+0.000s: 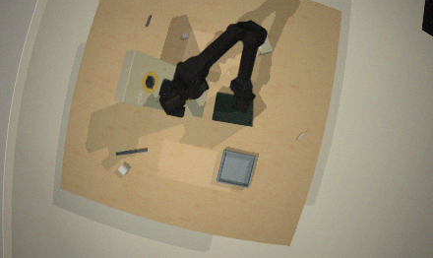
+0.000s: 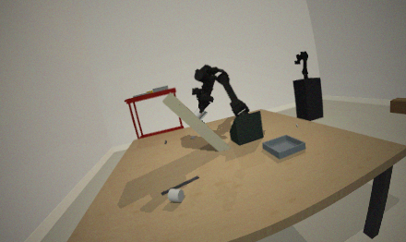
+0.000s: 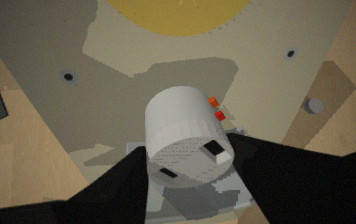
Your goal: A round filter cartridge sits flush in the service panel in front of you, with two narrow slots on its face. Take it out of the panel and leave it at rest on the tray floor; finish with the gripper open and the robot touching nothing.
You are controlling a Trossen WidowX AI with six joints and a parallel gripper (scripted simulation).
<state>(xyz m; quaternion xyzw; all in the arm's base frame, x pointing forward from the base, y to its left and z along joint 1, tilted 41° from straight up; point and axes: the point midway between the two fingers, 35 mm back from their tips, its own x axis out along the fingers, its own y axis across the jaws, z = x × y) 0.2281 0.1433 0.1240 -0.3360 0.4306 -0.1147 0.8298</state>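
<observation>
Now: the grey tray 350 mm behind my gripper tip, 240 mm to the left of it and 210 mm below it. Also, from my gripper tip: grey knob 70 mm ahead, 270 mm to the right, 210 mm below; filter cartridge right at my gripper tip; white block 290 mm behind, 350 mm to the right, 210 mm below.
</observation>
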